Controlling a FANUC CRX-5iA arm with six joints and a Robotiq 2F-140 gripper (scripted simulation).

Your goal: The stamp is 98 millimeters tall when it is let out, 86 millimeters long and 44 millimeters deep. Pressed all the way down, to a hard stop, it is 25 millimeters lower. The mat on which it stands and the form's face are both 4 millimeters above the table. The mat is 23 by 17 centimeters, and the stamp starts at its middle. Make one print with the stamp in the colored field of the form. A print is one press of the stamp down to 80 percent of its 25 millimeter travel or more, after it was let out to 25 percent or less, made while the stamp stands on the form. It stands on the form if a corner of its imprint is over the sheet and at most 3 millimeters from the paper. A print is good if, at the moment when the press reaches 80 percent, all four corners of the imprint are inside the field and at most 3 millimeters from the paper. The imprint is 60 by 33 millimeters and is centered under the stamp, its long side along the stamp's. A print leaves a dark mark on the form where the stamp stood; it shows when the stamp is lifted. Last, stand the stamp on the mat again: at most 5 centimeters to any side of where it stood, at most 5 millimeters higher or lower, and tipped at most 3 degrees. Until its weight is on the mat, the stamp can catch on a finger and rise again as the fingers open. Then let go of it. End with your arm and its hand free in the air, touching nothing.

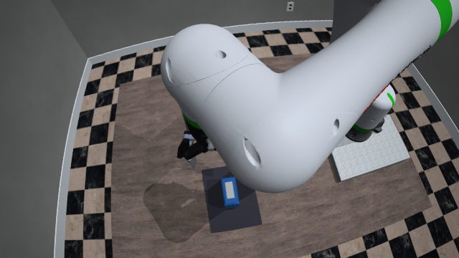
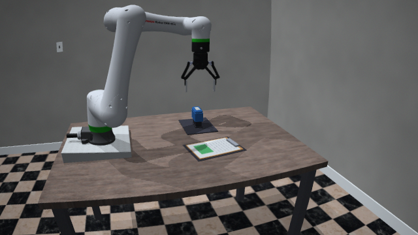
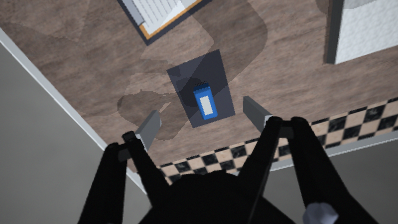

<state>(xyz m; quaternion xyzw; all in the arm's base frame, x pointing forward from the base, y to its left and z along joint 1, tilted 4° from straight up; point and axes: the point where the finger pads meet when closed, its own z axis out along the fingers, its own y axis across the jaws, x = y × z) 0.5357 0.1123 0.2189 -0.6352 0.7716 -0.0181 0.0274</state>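
Now: the blue stamp 17 cm below my hand, 4 cm to the left of it and 1 cm behind it. The rest, counted from my hand: form: 26 cm to the right, 22 cm below, 2 cm ahead; mat: 22 cm below, 4 cm to the left, 1 cm behind.
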